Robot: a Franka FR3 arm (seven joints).
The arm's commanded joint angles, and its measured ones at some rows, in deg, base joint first. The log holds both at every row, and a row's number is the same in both.
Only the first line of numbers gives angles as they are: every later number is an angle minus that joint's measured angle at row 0.
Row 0, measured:
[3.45, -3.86, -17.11, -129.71, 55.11, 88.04, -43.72]
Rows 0 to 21, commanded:
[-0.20, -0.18, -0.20, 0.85, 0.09, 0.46, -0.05]
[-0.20, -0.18, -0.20, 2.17, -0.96, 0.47, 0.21]
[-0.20, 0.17, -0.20, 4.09, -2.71, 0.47, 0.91]
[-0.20, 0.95, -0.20, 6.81, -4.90, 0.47, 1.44]
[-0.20, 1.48, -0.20, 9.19, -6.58, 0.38, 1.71]
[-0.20, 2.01, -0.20, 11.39, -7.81, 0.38, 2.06]
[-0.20, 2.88, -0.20, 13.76, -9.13, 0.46, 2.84]
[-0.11, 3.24, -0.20, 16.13, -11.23, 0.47, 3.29]
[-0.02, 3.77, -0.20, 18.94, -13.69, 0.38, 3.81]
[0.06, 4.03, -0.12, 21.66, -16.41, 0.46, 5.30]
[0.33, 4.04, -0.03, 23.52, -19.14, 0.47, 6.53]
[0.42, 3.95, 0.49, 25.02, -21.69, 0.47, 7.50]
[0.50, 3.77, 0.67, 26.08, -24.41, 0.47, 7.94]
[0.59, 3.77, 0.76, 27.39, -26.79, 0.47, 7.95]
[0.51, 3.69, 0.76, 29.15, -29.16, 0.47, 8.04]
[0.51, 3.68, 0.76, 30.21, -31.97, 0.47, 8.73]
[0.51, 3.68, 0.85, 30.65, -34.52, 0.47, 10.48]
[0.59, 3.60, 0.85, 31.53, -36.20, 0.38, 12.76]
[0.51, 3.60, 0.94, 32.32, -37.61, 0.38, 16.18]
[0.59, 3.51, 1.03, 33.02, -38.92, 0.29, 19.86]
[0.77, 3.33, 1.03, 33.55, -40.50, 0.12, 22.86]
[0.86, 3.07, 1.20, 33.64, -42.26, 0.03, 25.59]
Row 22, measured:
[0.36, 2.44, 0.73, 30.94, -37.54, 0.84, 17.20]
